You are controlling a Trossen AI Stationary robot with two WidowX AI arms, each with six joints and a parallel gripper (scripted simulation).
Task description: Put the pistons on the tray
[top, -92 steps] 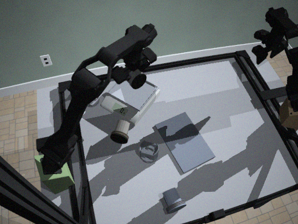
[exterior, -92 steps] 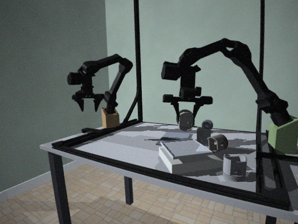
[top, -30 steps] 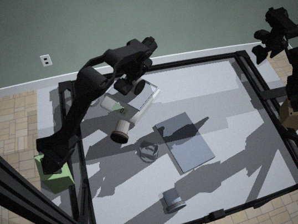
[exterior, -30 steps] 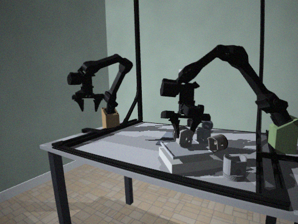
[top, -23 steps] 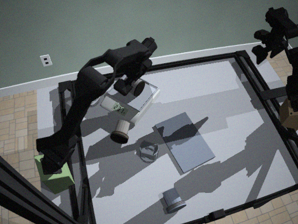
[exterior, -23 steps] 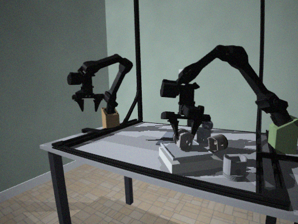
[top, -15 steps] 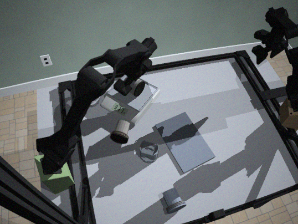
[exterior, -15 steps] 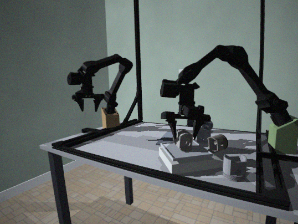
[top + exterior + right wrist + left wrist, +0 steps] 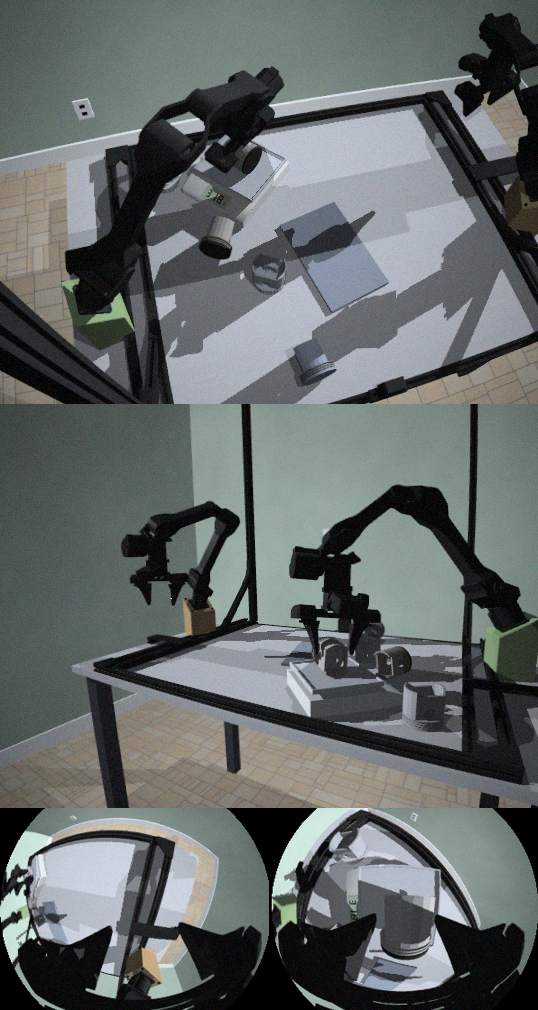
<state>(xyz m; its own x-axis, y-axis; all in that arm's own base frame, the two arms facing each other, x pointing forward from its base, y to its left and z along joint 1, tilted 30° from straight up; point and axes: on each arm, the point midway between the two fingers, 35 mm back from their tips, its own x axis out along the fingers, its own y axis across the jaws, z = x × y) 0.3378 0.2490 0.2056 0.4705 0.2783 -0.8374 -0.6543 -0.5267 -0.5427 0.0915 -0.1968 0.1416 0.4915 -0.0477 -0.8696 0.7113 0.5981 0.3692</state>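
Right now the white scale is 8 cm below my left hand. Also, from my left hand: flat steel tray (26 cm behind, 15 cm to the right, 13 cm below).
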